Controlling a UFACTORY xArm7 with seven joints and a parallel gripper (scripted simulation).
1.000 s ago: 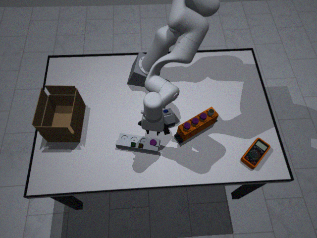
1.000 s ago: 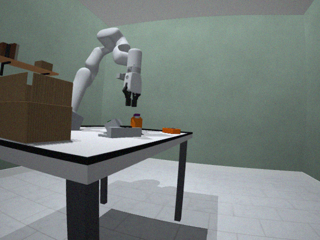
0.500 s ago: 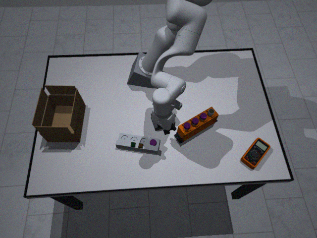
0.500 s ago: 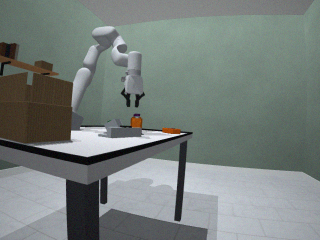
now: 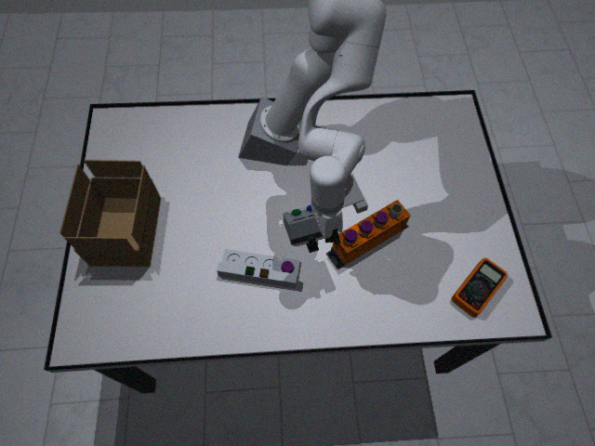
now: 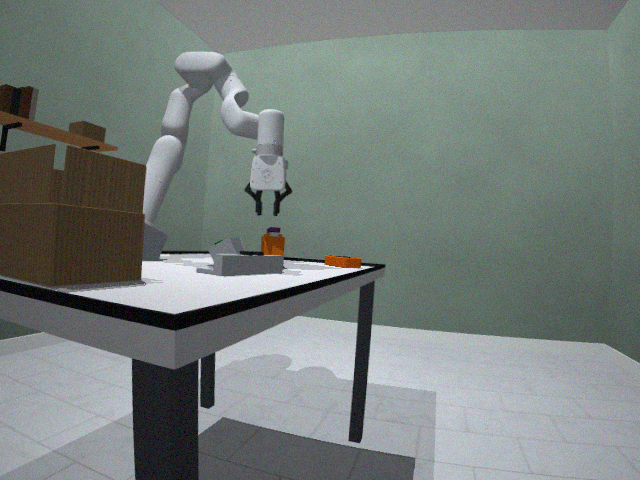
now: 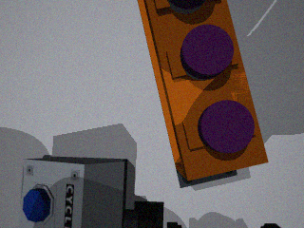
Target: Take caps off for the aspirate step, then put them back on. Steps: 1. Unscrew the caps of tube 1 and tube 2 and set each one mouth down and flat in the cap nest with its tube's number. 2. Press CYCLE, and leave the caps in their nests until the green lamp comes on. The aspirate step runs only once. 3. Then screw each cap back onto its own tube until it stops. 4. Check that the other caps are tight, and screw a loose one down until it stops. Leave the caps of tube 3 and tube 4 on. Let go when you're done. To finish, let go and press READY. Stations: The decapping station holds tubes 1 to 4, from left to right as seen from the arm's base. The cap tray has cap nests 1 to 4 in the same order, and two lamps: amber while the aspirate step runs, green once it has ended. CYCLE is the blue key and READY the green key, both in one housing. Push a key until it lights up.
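Right now my hand is 150 mm to the right of the purple cap, 70 mm past it and 60 mm above it. Round my hand: blue key: 120 mm behind, 110 mm below, 40 mm to the right; green key: 110 mm below, 100 mm behind, 80 mm to the right; grey key housing: 120 mm below, 100 mm behind, 60 mm to the right.
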